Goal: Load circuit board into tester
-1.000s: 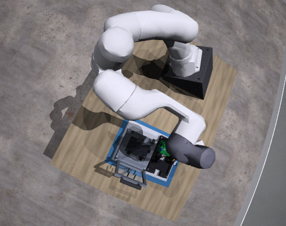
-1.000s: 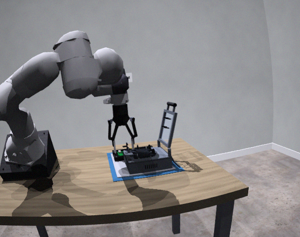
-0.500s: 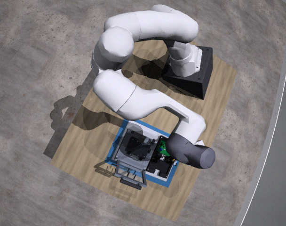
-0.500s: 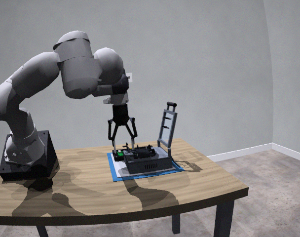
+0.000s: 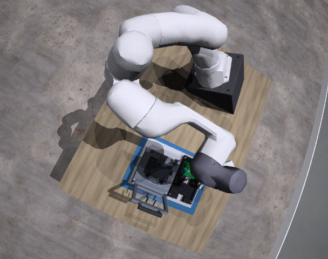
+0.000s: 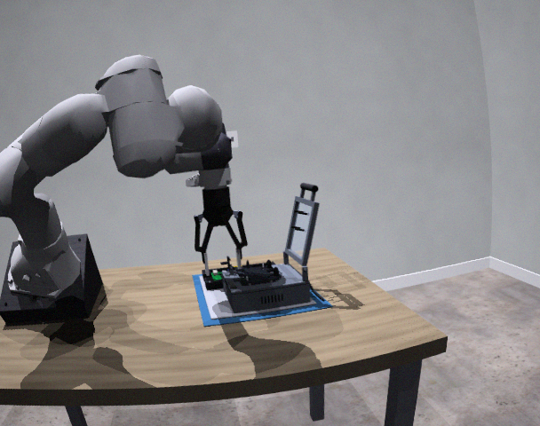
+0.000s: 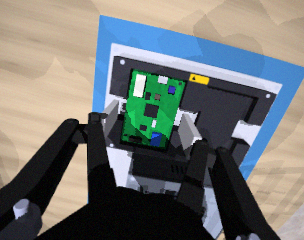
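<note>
Right now my hand is 40 mm above the green circuit board. Also, from my hand: tester lid: 190 mm ahead, 170 mm to the right, 130 mm above; then tester: 90 mm ahead, 130 mm to the right, 60 mm above.
</note>
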